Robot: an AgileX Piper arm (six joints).
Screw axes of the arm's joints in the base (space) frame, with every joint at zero. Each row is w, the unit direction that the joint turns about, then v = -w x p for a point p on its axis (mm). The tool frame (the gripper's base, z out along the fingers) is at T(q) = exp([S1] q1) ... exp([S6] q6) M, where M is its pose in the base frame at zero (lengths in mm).
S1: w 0 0 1 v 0 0 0
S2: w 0 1 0 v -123 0 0
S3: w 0 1 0 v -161.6 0 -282.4
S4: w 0.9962 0 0.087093 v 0 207.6 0
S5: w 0 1 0 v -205.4 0 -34.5
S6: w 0.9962 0 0.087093 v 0 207.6 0
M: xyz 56.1 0 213.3 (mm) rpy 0 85 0 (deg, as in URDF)
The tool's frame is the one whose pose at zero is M.
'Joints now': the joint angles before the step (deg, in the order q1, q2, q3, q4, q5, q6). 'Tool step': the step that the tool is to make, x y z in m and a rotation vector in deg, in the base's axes. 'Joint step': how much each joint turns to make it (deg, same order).
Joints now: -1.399 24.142 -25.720 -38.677 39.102 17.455
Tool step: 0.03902 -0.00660 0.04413 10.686 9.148 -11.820
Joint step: 0.000 16.949 -16.587 4.377 14.956 6.859
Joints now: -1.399 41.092 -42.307 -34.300 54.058 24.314
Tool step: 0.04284 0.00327 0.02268 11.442 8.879 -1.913
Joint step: -3.127 13.299 -13.561 13.805 8.632 -5.217
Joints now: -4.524 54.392 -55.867 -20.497 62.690 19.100
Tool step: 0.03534 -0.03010 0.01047 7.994 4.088 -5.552
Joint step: -11.561 10.672 -10.063 10.756 3.327 -6.947
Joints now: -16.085 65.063 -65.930 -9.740 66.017 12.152
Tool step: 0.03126 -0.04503 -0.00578 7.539 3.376 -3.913
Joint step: -10.761 10.819 -8.124 9.075 2.627 -7.166
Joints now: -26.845 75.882 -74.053 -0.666 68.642 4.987
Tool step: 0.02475 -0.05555 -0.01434 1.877 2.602 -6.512
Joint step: -7.413 10.636 -7.587 0.666 0.140 -0.956
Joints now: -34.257 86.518 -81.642 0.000 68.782 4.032
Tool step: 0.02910 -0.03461 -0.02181 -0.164 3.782 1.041
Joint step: -1.683 9.653 -6.774 -1.337 0.091 -2.864
